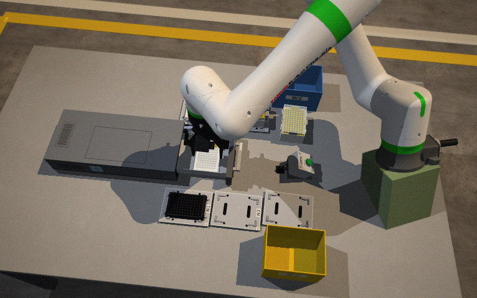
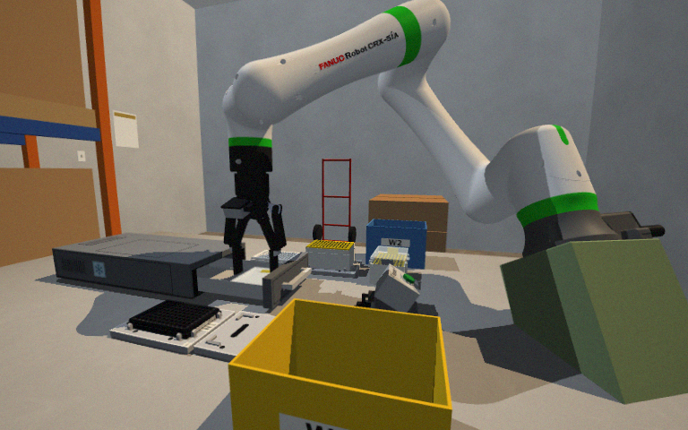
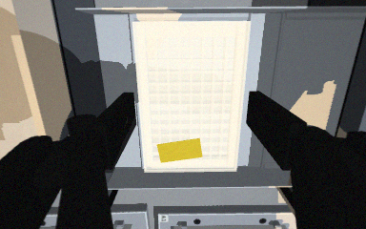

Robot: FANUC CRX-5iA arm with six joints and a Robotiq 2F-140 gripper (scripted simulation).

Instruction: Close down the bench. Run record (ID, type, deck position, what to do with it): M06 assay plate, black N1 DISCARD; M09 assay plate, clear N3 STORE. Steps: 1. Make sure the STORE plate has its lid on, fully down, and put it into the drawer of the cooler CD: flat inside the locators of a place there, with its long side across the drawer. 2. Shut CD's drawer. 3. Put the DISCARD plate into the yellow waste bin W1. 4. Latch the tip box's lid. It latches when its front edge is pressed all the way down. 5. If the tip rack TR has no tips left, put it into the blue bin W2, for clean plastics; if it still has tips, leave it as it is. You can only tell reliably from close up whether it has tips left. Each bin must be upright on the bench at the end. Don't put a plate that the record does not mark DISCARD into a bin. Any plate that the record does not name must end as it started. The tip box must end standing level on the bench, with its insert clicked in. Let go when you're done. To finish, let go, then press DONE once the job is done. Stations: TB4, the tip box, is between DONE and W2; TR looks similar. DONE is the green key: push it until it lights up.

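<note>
The cooler drawer is 4 cm ahead of my hand, 2 cm below it and 1 cm to the right of it. Also, from my hand: black assay plate (18 cm to the left, 8 cm ahead, 4 cm below); then cooler CD (17 cm ahead, 4 cm to the right, 2 cm below); then white gridded plate (20 cm to the right, 4 cm below).
</note>
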